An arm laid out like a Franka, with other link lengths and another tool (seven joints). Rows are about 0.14 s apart.
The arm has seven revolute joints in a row. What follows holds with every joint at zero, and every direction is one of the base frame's.
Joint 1 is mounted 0.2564 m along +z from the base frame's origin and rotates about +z.
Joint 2 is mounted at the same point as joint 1 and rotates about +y.
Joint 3 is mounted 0.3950 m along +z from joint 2 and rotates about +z.
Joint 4 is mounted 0.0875 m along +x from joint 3 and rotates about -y.
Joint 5 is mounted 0.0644 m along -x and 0.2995 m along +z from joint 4 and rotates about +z.
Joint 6 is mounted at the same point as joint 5 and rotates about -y.
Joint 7 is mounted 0.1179 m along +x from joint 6 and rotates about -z.
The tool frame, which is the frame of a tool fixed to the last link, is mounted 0.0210 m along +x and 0.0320 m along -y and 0.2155 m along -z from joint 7; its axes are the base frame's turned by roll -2.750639, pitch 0.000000 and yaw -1.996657 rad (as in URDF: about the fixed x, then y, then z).
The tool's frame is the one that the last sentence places.
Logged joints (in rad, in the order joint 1, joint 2, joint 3, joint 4, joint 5, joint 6, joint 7), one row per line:
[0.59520 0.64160 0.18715 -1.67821 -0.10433 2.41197 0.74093]
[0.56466 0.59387 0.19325 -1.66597 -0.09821 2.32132 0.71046]
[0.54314 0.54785 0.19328 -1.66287 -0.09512 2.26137 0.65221]
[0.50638 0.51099 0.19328 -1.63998 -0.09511 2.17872 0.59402]
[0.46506 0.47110 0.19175 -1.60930 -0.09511 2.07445 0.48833]
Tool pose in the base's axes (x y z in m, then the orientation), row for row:
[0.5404 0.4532 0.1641 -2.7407 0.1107 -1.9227]
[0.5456 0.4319 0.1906 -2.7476 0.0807 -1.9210]
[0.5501 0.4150 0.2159 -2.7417 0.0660 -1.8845]
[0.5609 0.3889 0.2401 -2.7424 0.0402 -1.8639]
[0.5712 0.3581 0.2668 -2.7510 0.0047 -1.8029]
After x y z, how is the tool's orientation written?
As angles about the fixed x, y, z axes (roll, pitch, yaw), in radians.
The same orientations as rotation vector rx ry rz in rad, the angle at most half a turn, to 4 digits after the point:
[-1.5759 2.3125 -0.3774]
[-1.5997 2.3271 -0.3965]
[-1.6460 2.2966 -0.4083]
[-1.6846 2.2874 -0.4273]
[-1.7753 2.2460 -0.4400]

